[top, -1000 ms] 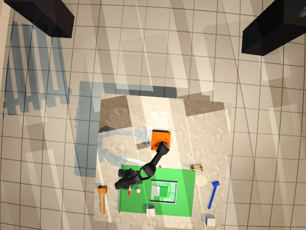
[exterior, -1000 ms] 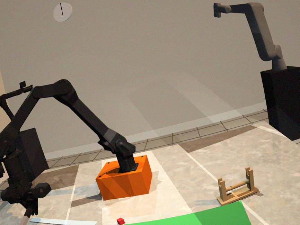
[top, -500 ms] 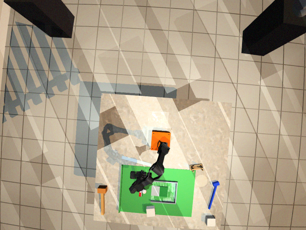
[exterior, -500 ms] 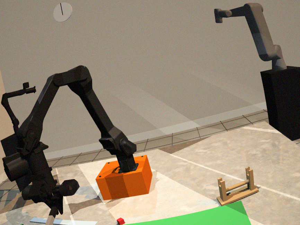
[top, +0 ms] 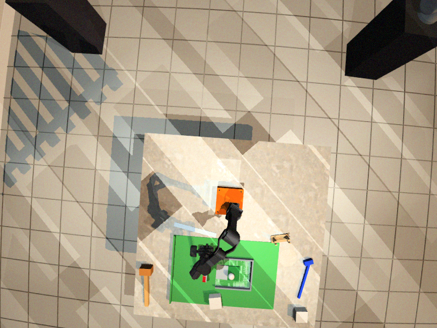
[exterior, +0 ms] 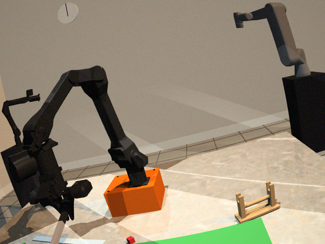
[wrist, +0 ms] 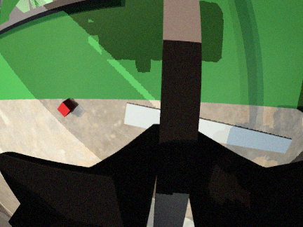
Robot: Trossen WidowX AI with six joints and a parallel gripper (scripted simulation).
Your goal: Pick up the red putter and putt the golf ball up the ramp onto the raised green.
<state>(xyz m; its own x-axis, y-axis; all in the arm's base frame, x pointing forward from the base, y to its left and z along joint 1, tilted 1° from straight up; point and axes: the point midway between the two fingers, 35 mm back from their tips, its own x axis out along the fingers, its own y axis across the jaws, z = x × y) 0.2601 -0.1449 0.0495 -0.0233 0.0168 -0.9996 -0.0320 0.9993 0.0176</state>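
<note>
Now: gripper tip 120 mm short of the red putter, 10 mm to the right of it and 10 mm above it. Also, from my gripper tip: green mat (220 mm ahead, 130 mm to the left, 110 mm below); white strip (110 mm below, 100 mm to the right, 60 mm behind); small red cube (140 mm to the left, 100 mm below, 30 mm behind).
</note>
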